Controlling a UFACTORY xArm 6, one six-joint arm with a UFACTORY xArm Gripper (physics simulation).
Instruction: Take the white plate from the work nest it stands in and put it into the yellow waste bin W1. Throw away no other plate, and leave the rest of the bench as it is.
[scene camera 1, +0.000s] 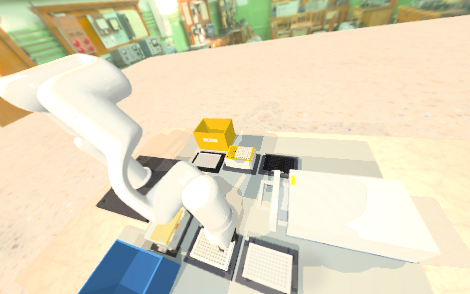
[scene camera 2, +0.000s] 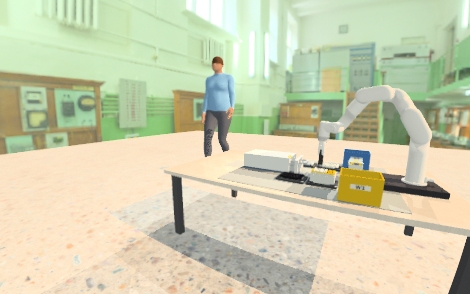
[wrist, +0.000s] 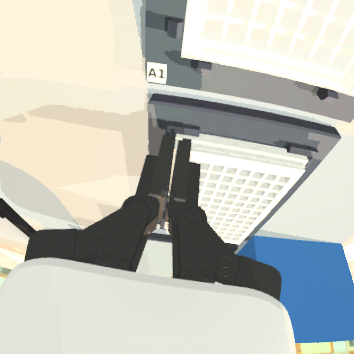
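Where they show: gripper, fingertip midpoint: (scene camera 1: 233, 238) (scene camera 2: 320, 164) (wrist: 174, 153); arm's base, link origin: (scene camera 1: 139, 178) (scene camera 2: 413, 182).
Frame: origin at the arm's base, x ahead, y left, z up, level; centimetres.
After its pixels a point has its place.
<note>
A white gridded plate (scene camera 1: 207, 250) {x 44.4, y -24.7, z -0.7 cm} (wrist: 240, 192) {x 48.8, y -25.0, z 0.3 cm} lies in a dark nest (scene camera 1: 212, 269) {x 47.2, y -29.1, z -1.1 cm} (wrist: 240, 135) {x 52.8, y -24.4, z -1.1 cm}. My gripper (scene camera 1: 226, 247) (scene camera 2: 320, 163) {x 52.3, y -20.4, z 0.4 cm} (wrist: 174, 153) {x 52.3, y -20.4, z 0.4 cm} points down with its fingers closed together and nothing between them. In the wrist view the fingertips are at the plate's left edge, near the nest's corner clip; whether they touch it I cannot tell. The yellow bin W1 (scene camera 1: 212, 139) {x 34.3, y 22.2, z 5.6 cm} (scene camera 2: 352, 196) {x 37.0, y 35.1, z 0.6 cm} stands at the far side of the bench, away from the gripper. Its inside is partly visible, and no plate shows in it.
A second white plate (scene camera 1: 267, 267) {x 63.3, y -26.5, z 0.3 cm} (wrist: 270, 30) {x 58.9, y -24.3, z 0.3 cm} lies in the neighbouring nest labelled A1. A blue bin (scene camera 1: 115, 270) {x 18.3, y -34.5, z 2.8 cm} (scene camera 2: 356, 153) {x 27.9, y -28.7, z 9.0 cm} (wrist: 310, 290) {x 35.6, y -36.1, z 4.2 cm} and a yellow tip box (scene camera 1: 167, 230) {x 31.5, y -22.3, z 5.5 cm} are nearby. A yellow-white rack (scene camera 1: 241, 154) {x 51.2, y 12.0, z 5.4 cm}, a black plate (scene camera 1: 279, 163) {x 67.8, y 11.8, z -0.1 cm} and a large white device (scene camera 1: 350, 210) {x 86.0, y -11.4, z 7.9 cm} stand beyond. A person (scene camera 2: 218, 95) stands behind the table.
</note>
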